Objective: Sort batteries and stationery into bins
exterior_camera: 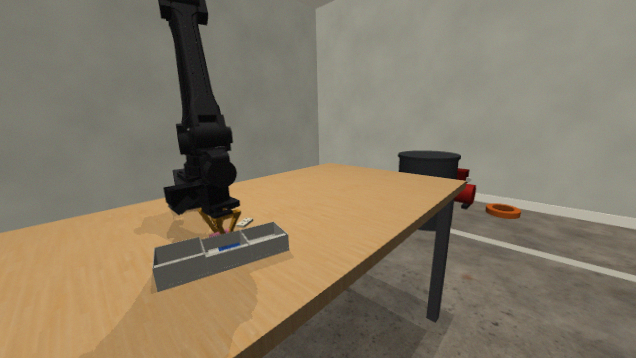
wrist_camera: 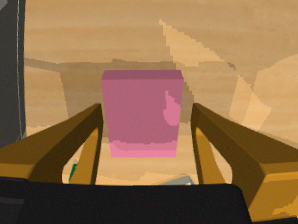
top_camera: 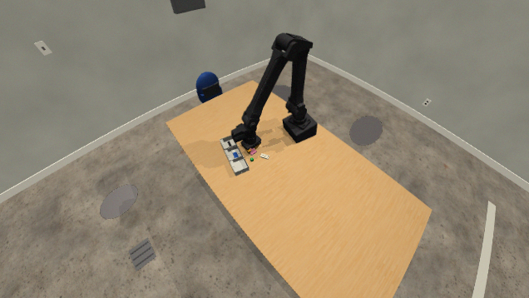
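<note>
Right now the pink eraser block is right at my hand. Round my hand: green ball: 50 mm to the left, 50 mm ahead; then blue-and-white eraser: 90 mm ahead, 50 mm to the right; then white domino-like piece: 90 mm to the left, 30 mm behind.
</note>
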